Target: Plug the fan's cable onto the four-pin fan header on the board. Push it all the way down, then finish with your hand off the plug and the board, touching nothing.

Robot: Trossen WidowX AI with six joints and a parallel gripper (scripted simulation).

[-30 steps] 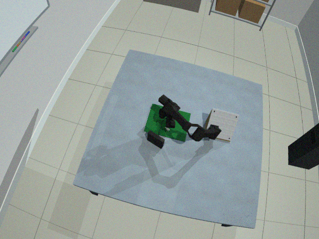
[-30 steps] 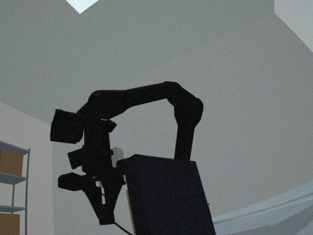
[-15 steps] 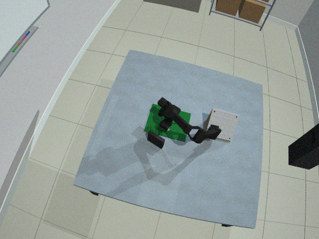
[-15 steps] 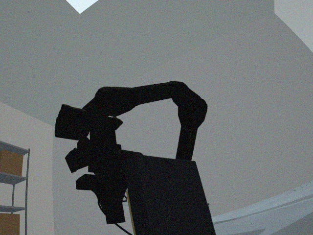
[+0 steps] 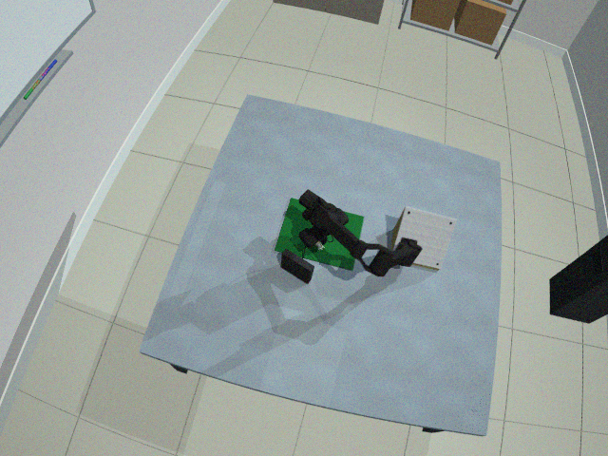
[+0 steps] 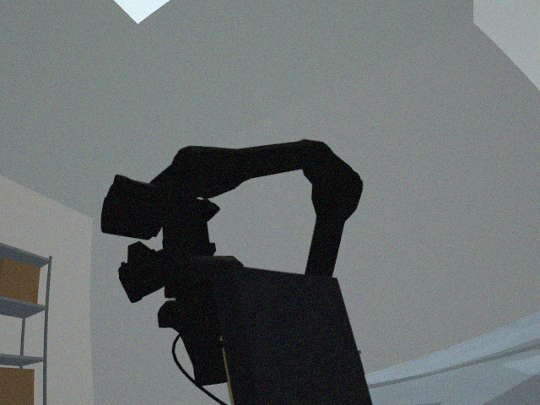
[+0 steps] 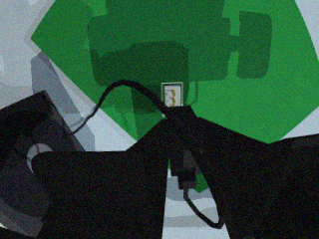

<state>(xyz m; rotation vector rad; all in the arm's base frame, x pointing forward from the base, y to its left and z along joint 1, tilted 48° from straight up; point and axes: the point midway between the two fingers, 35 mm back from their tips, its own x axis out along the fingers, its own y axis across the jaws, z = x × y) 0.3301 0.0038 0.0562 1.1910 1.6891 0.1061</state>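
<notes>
My gripper tip is 60 mm above the pale four-pin fan header. Also, from my gripper tip: black plug 10 mm behind, 10 mm above; black fan 60 mm ahead, 120 mm to the left.
</notes>
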